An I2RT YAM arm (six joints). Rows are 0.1 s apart.
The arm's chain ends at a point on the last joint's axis. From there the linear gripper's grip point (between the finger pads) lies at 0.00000 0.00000 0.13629 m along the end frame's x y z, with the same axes.
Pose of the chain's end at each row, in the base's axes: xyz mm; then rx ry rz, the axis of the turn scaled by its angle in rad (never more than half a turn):
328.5 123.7 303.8 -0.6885 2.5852 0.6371
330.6 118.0 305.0 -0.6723 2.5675 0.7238
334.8 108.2 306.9 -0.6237 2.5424 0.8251
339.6 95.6 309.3 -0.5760 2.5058 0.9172
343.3 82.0 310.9 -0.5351 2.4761 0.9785
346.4 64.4 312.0 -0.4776 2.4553 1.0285
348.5 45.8 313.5 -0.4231 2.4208 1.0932
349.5 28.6 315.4 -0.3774 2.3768 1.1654
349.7 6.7 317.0 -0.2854 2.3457 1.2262
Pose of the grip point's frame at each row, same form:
362.2 193.8 191.9 -0.6885 2.5852 0.6371
362.2 195.1 197.1 -0.6723 2.5675 0.7238
365.7 193.1 204.9 -0.6237 2.5424 0.8251
371.2 187.7 213.9 -0.5760 2.5058 0.9172
376.2 178.6 220.6 -0.5351 2.4761 0.9785
381.3 164.3 226.1 -0.4776 2.4553 1.0285
385.5 149.9 233.7 -0.4231 2.4208 1.0932
388.2 137.2 242.7 -0.3774 2.3768 1.1654
392.4 117.8 250.6 -0.2854 2.3457 1.2262

